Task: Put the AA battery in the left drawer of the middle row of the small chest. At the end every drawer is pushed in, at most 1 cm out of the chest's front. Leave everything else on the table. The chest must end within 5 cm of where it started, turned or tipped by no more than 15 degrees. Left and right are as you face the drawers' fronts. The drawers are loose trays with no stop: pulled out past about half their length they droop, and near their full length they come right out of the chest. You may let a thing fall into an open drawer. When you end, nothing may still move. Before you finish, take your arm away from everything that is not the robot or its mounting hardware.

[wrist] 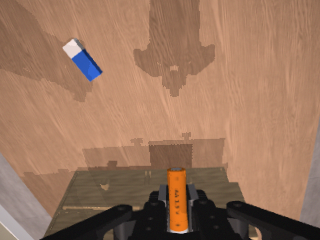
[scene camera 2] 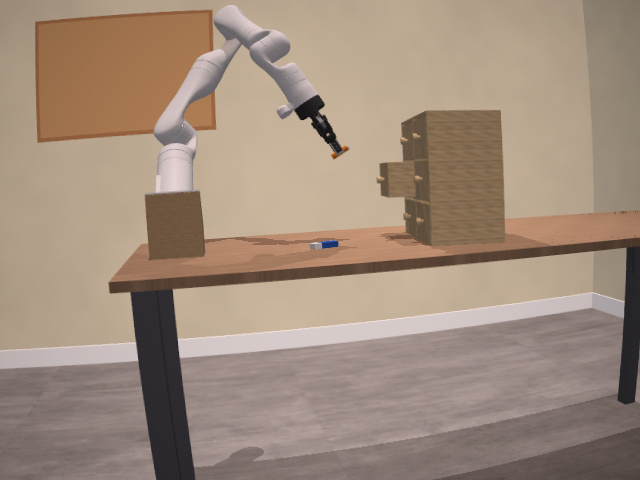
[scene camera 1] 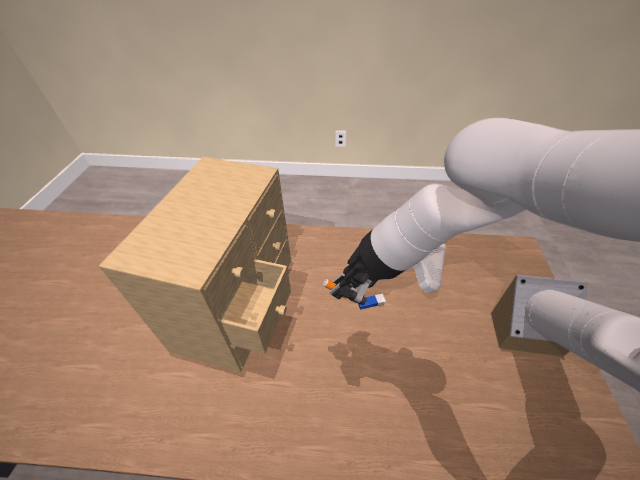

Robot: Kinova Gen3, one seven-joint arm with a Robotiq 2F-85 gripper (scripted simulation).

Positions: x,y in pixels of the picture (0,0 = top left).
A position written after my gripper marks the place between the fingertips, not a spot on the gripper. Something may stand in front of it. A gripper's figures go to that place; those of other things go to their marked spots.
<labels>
My gripper (scene camera 1: 335,290): 0.59 m from the lens. A small wooden chest (scene camera 1: 161,267): 0.58 m from the lens.
</labels>
